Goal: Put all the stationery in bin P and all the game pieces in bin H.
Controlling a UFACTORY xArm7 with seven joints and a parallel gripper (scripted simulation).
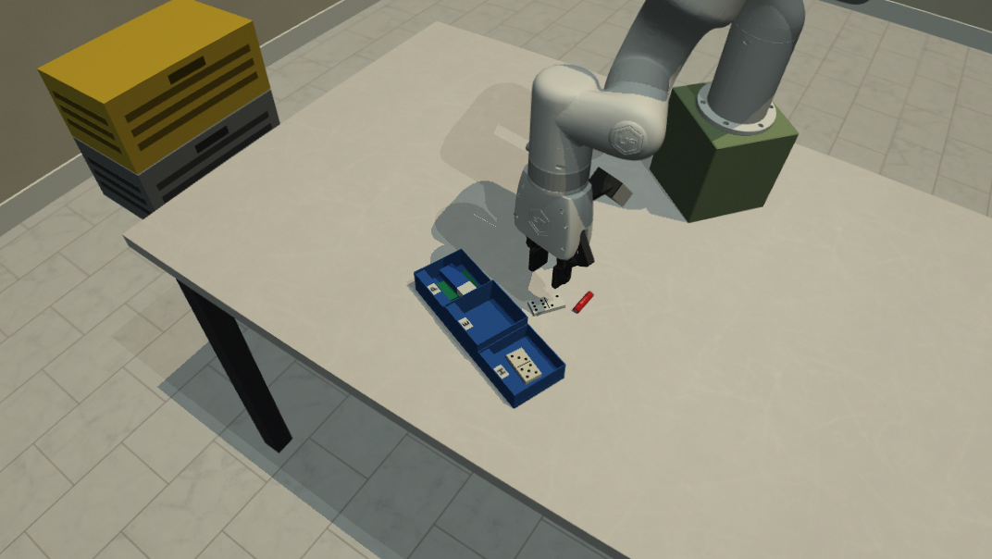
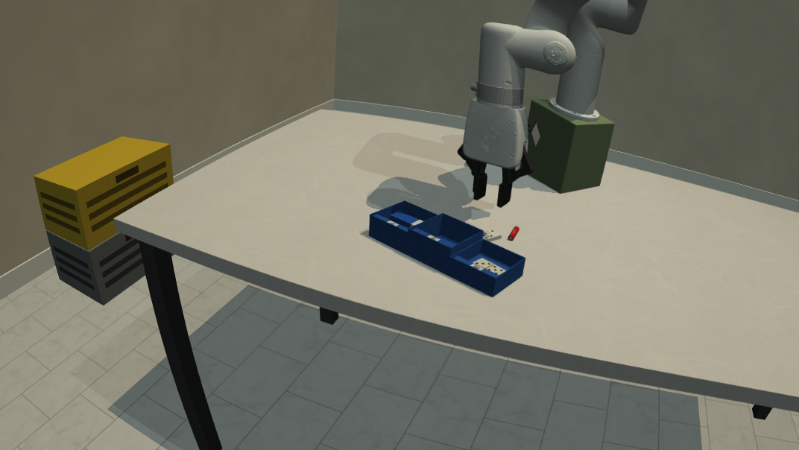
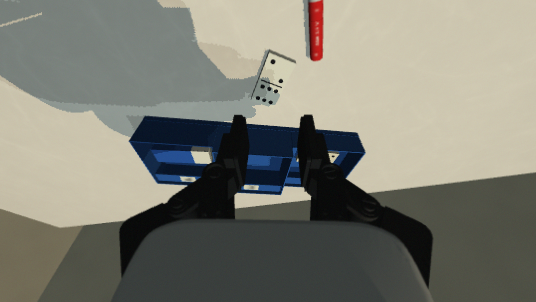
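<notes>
Right now the red cylinder is 8 cm below my hand, 4 cm to the left of it and 3 cm behind it. The rest, counted from my hand: blue-and-white eraser 12 cm to the right, 7 cm below, 5 cm ahead; blue three-part bin 9 cm ahead, 7 cm below, 5 cm to the right; green block 13 cm to the right, 8 cm below, 5 cm ahead.
</notes>
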